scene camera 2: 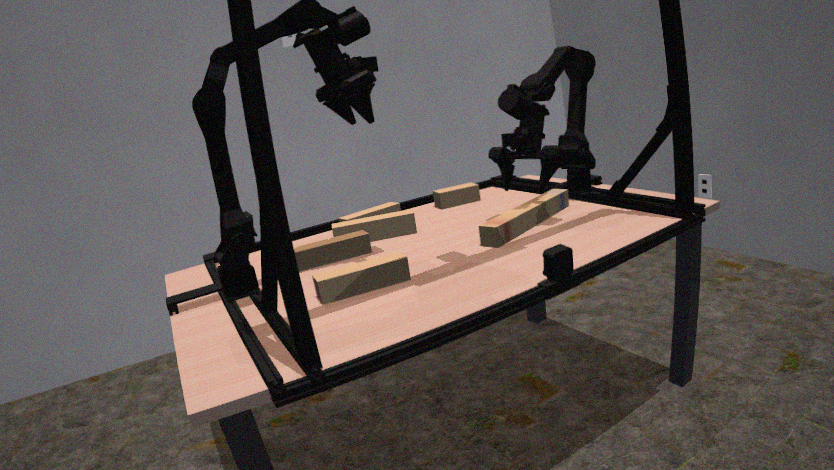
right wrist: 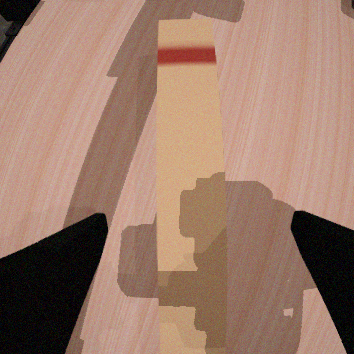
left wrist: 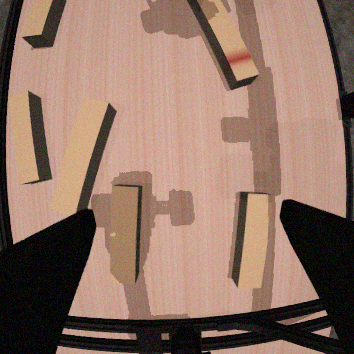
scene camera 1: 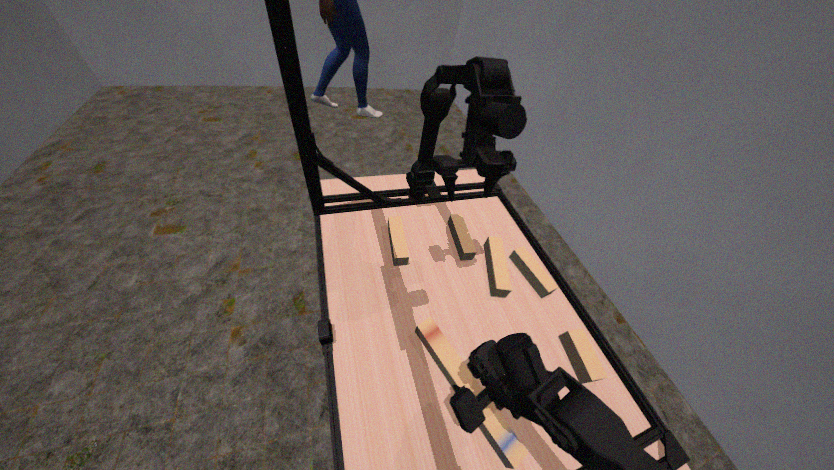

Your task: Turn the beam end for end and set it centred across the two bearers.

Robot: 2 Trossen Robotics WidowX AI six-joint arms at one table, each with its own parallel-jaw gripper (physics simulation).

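Frame: origin at the left arm's base, x ahead, y left, z up, level; millimetres.
Where they show: left gripper, between the fingertips: (scene camera 2: 362, 123) (left wrist: 188, 214) (scene camera 1: 468, 199); right gripper, between the fingertips: (scene camera 2: 522, 191) (right wrist: 201, 222) (scene camera 1: 469, 374); left arm's base, origin of its link: (scene camera 2: 240, 293) (left wrist: 184, 338) (scene camera 1: 416, 194); right arm's base, origin of its link: (scene camera 2: 580, 189).
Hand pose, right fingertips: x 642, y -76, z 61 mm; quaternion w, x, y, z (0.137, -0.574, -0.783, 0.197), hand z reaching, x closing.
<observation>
Each offset is from my right fingertips to the top centre of the thing. Level surfaces: height alone.
The long pale beam @[dx +12, dy +1, dz -36 mm] (scene camera 1: 446, 356) (scene camera 2: 519, 218) (left wrist: 224, 37) (right wrist: 187, 115) lies on the table, away from the blocks, its red band towards the left arm's side and its blue band towards the right arm. Two roughly parallel blocks look like the bearers: one block @[dx -434, dy -51, dz -36 mm] (scene camera 1: 398, 236) (scene camera 2: 364, 280) (left wrist: 255, 240) and another @[dx -410, dy +171, dz -36 mm] (scene camera 1: 462, 236) (scene camera 2: 335, 249) (left wrist: 125, 232). My left gripper (scene camera 2: 361, 122) (left wrist: 188, 214) is open and empty, high above them. My right gripper (scene camera 2: 525, 188) (right wrist: 201, 222) is open above the beam's middle stretch, its fingers on either side in the right wrist view.
Three more blocks lie along the upper right in scene camera 1: one @[dx -273, dy +239, dz -30 mm] (scene camera 1: 498, 268) (scene camera 2: 376, 225) (left wrist: 82, 152), a second @[dx -228, dy +355, dz -36 mm] (scene camera 1: 534, 272) (left wrist: 22, 137), and a third @[dx +40, dy +343, dz -33 mm] (scene camera 1: 585, 356) (scene camera 2: 456, 196) nearer the right arm. A black frame edges the table @[dz -81 mm] (scene camera 1: 356, 350), with an upright post (scene camera 1: 294, 105) (scene camera 2: 268, 175).
</observation>
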